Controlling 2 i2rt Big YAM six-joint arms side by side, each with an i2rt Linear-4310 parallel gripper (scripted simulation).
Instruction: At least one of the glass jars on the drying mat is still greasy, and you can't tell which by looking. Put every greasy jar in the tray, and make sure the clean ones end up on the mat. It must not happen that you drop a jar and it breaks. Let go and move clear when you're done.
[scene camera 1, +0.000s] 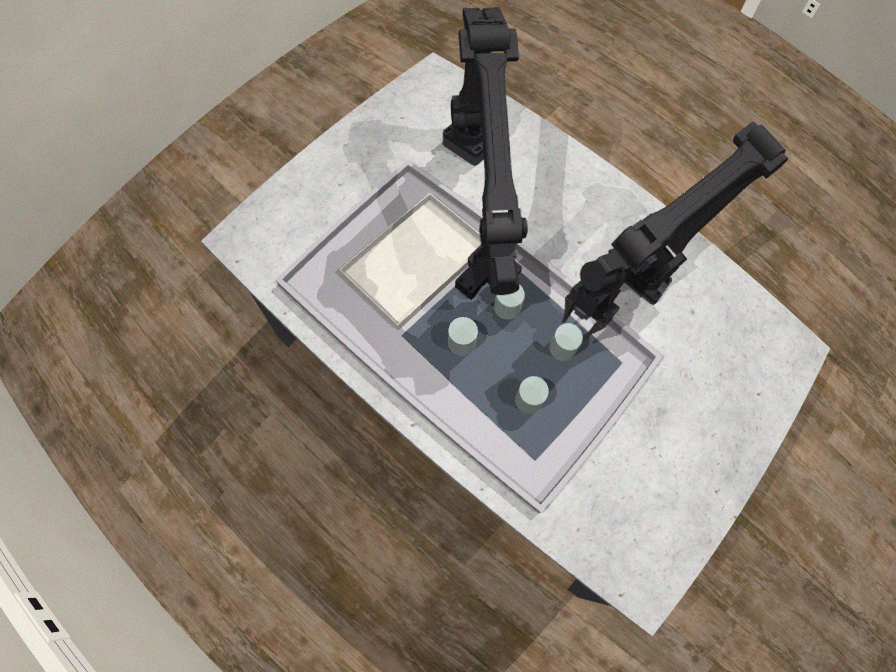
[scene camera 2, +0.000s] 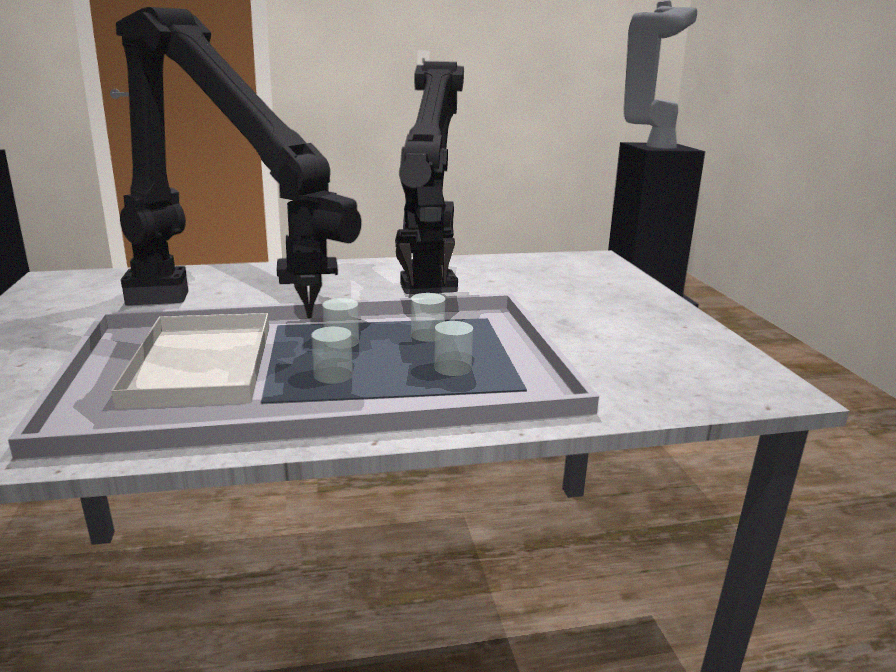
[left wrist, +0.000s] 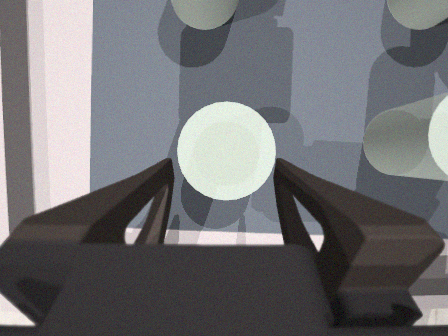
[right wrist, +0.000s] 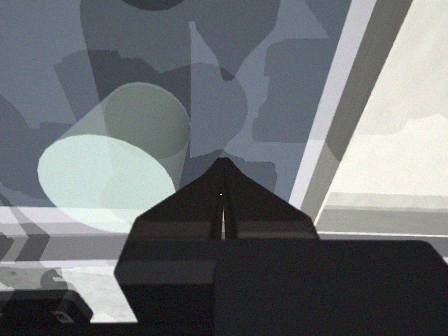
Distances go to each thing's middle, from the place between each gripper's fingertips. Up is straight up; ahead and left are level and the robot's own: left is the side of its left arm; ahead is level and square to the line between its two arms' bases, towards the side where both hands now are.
My right hand (scene camera 2: 309, 317) is 70 mm short of the dark drying mat (scene camera 1: 507, 351), 140 mm to the right of it and 60 mm above it. Also, from my right hand: cream tray (scene camera 2: 217, 352): 60 mm ahead, 180 mm to the right, 50 mm below.
Now: the dark drying mat 10 cm below my left hand (scene camera 2: 428, 286), 9 cm ahead of it and 8 cm to the right of it. From my left hand the other things lie so: cream tray 40 cm to the right, 9 cm below, 8 cm ahead.
